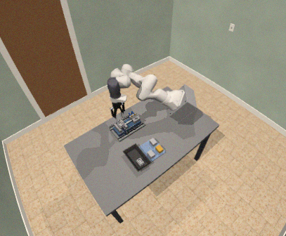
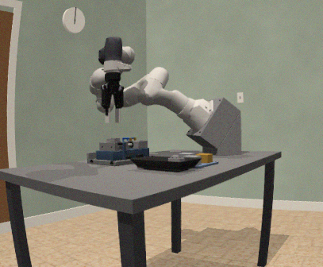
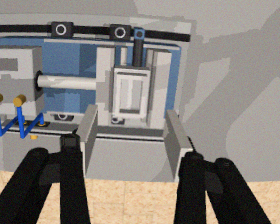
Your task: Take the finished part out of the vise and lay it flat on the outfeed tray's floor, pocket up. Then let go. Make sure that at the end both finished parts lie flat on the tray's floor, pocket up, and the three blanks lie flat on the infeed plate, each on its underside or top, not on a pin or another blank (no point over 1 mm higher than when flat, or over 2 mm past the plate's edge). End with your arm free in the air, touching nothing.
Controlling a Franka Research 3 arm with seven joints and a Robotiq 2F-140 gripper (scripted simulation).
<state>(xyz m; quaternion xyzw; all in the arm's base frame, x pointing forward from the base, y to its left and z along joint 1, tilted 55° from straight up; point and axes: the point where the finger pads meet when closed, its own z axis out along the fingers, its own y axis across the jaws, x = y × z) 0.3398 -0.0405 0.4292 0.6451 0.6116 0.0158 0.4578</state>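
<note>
The screw rod lies 14 cm below my hand, 8 cm behind it and 3 cm to the left of it. The rest, counted from my hand: brass block 42 cm to the left, 19 cm below, 1 cm behind; white block 38 cm to the left, 19 cm below, 7 cm ahead; blue vise 18 cm below, 6 cm behind, 2 cm to the left.
</note>
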